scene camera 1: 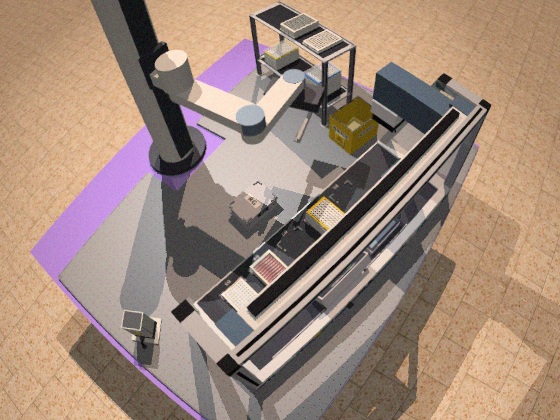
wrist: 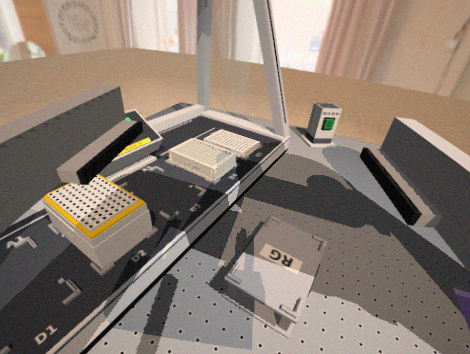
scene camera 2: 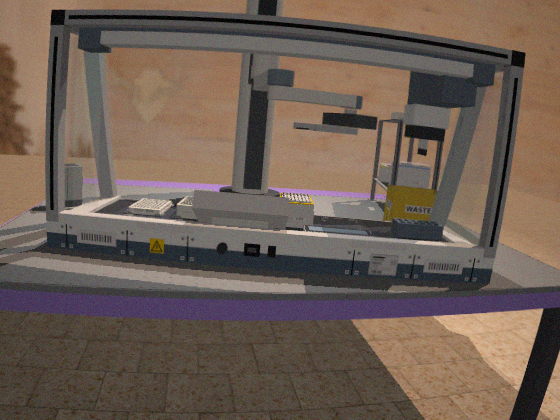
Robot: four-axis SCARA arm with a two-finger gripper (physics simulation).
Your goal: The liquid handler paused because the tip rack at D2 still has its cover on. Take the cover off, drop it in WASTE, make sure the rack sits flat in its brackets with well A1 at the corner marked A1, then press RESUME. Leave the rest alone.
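Pixels of known places: gripper, fingertip midpoint: point(scene camera 1: 277, 136) point(wrist: 253, 121) point(scene camera 2: 304, 126); arm's base at its link origin: point(scene camera 1: 177, 150).
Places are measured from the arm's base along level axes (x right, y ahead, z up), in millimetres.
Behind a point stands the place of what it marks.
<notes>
The tip rack point(scene camera 1: 326, 212) {x -32, y 693, z 129 mm} point(scene camera 2: 300, 205) point(wrist: 97, 205) {x -38, y 685, z 130 mm} at D2 has a yellow rim and a bare perforated top, with no cover on it. It looks level, with its near corners at the brackets; its A1 corner cannot be read. My gripper point(scene camera 2: 300, 126) {x -89, y 475, z 305 mm} point(wrist: 253, 121) {x -89, y 475, z 305 mm} is open and empty, high above the bench behind the deck. The yellow WASTE bin point(scene camera 1: 345, 137) {x -358, y 572, z 92 mm} point(scene camera 2: 397, 197) holds a pale piece, too unclear to name. The RESUME box point(scene camera 1: 137, 325) {x 620, y 446, z 143 mm} point(wrist: 325, 120) {x 583, y 415, z 104 mm}, with its green button point(wrist: 328, 124) {x 586, y 402, z 92 mm}, stands beyond the deck's end.
A grey stand point(scene camera 1: 252, 200) {x 38, y 439, z 62 mm} point(wrist: 280, 265) {x 27, y 439, z 63 mm} marked RG is behind the deck. Other labware point(scene camera 1: 269, 267) {x 210, y 644, z 92 mm} point(wrist: 202, 157) {x 200, y 654, z 91 mm} and a white plate point(scene camera 1: 241, 295) {x 331, y 623, z 75 mm} point(wrist: 232, 141) {x 336, y 637, z 76 mm} sit farther along the deck. The frame's top beam point(scene camera 2: 280, 22) {x 85, y 923, z 503 mm} spans the front. A shelf rack point(scene camera 1: 325, 95) {x -420, y 444, z 194 mm} stands near WASTE.
</notes>
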